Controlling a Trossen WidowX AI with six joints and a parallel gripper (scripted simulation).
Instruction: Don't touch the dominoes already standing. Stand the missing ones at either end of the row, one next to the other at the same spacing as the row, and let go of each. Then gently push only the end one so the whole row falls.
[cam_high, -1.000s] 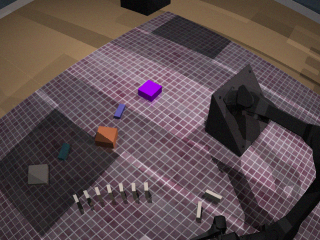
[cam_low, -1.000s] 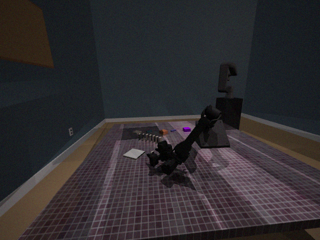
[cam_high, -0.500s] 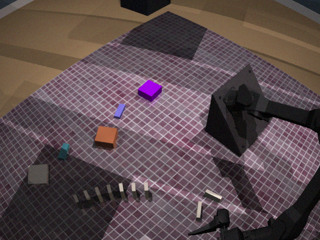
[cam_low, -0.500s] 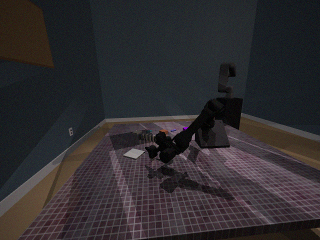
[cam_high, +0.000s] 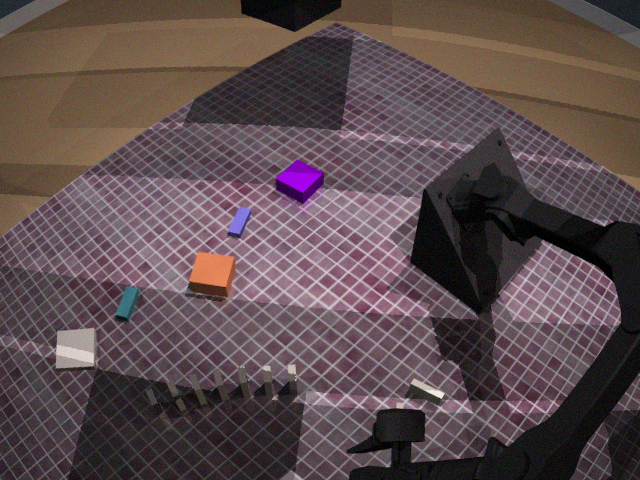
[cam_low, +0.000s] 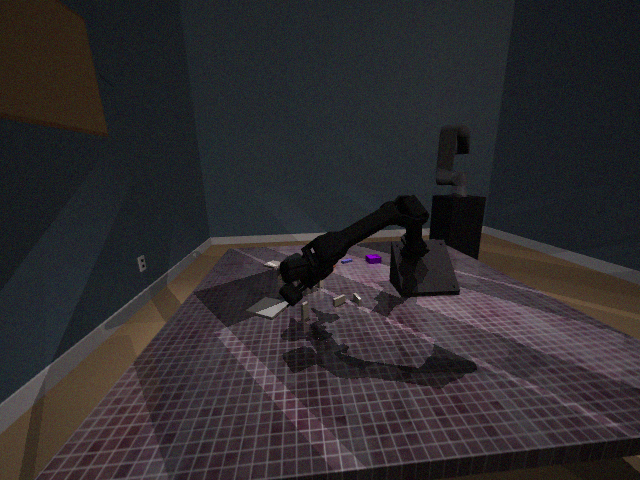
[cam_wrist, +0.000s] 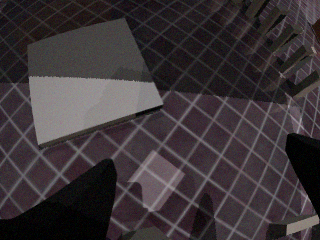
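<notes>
Right now my gripper tip is 110 mm short of the grey plate, 30 mm to the left of it and 60 mm above it. From my gripper tip the other things lie so: orange block (160 mm behind, 380 mm to the right, 50 mm below); teal bar (30 mm behind, 460 mm to the right, 60 mm below); grey flat tile (100 mm ahead, 460 mm to the right, 60 mm below).
</notes>
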